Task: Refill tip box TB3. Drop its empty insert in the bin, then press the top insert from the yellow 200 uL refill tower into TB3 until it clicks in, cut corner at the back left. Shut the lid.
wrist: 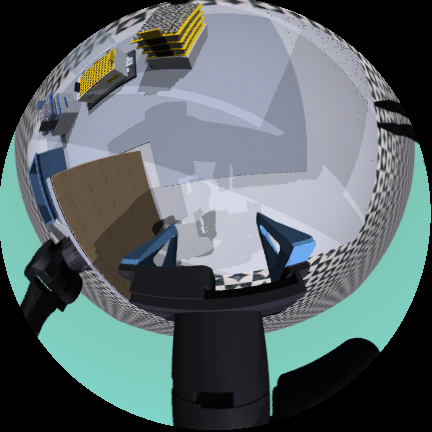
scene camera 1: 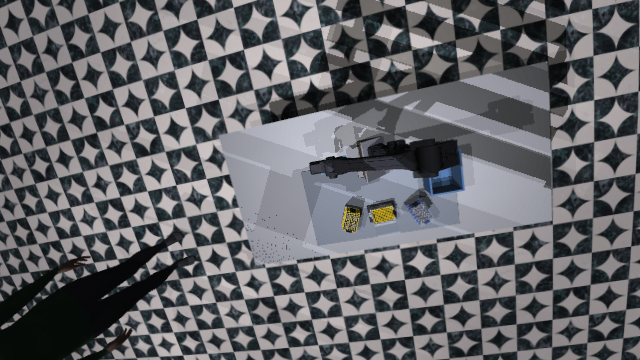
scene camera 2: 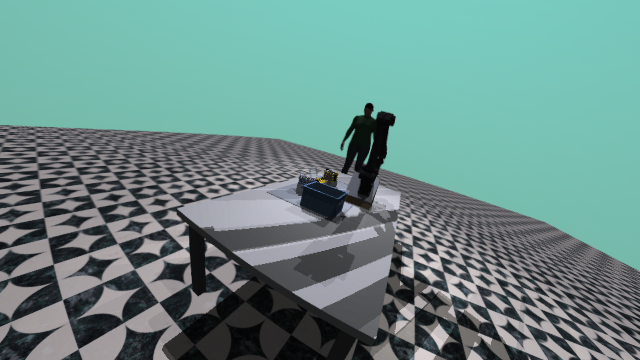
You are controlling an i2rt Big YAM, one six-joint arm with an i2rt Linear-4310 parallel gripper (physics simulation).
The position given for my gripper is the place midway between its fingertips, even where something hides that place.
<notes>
My gripper (wrist: 214, 222) is open, holding nothing. A yellow tip insert (wrist: 102, 66) rests on a tip box (scene camera 1: 389, 228). Further things: a blue bin (scene camera 2: 326, 200) and a grey mat (scene camera 1: 326, 197).
The blue bin is seen too in the wrist view (wrist: 44, 164) and in scene camera 1 (scene camera 1: 450, 180). The grey mat shows as well in the wrist view (wrist: 238, 111) and in scene camera 2 (scene camera 2: 288, 193).
</notes>
